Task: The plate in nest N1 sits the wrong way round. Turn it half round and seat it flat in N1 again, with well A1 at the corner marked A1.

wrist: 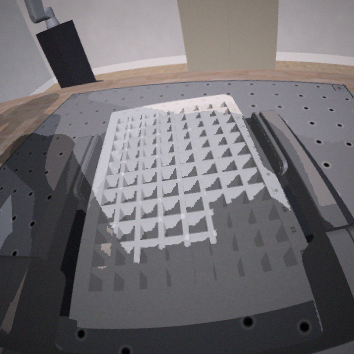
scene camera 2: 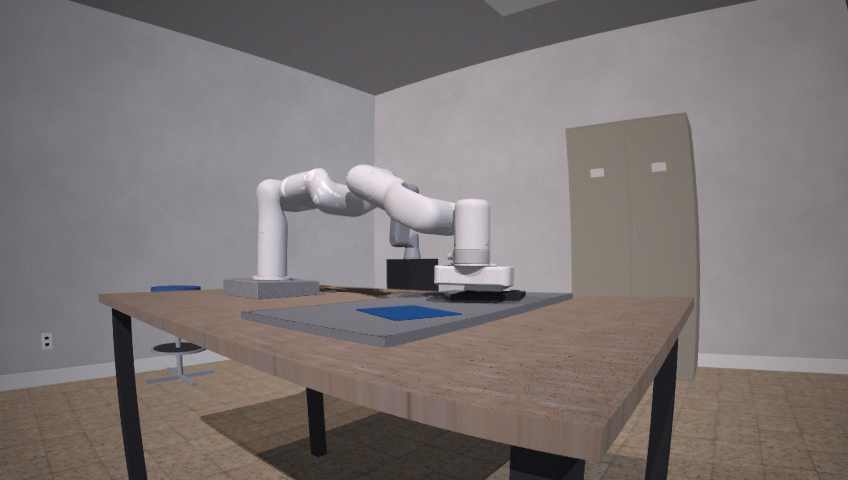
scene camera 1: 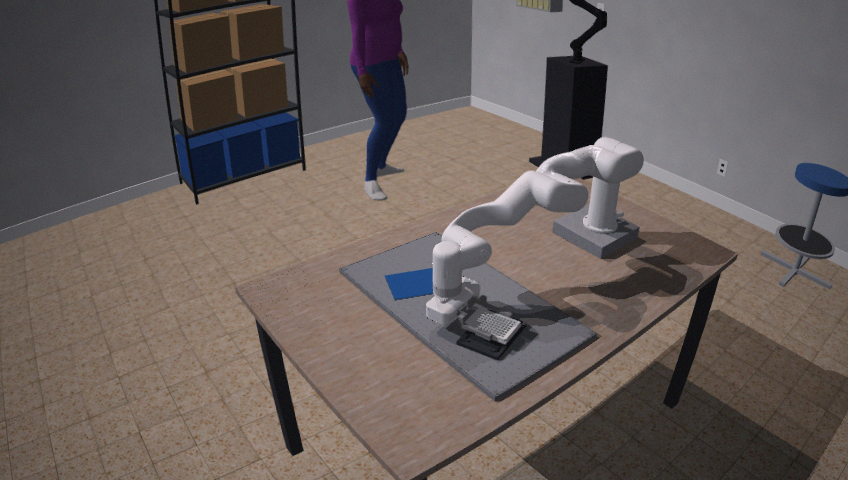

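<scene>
The light grey well plate (scene camera 1: 501,325) (wrist: 175,172) is between the two dark fingers of my gripper (scene camera 1: 492,322) (wrist: 182,162), which is shut on its long sides. The plate looks level, over the black nest (scene camera 1: 496,353). The nest's rim shows below and in front of the plate in scene camera 1; whether the plate touches it I cannot tell. In the wrist view, small marks stand along the plate's right edge, but neither its A1 well label nor the nest's A1 mark can be read. In scene camera 2 the gripper's white body hides the plate.
A grey breadboard (scene camera 1: 556,339) (scene camera 2: 321,324) lies on the wooden table (scene camera 1: 357,356) (scene camera 2: 535,356). A blue sheet (scene camera 1: 409,284) (scene camera 2: 410,312) lies on the board beside the gripper. The arm's grey base block (scene camera 1: 586,237) (scene camera 2: 267,287) stands on the table. A person (scene camera 1: 380,89) stands beyond the table.
</scene>
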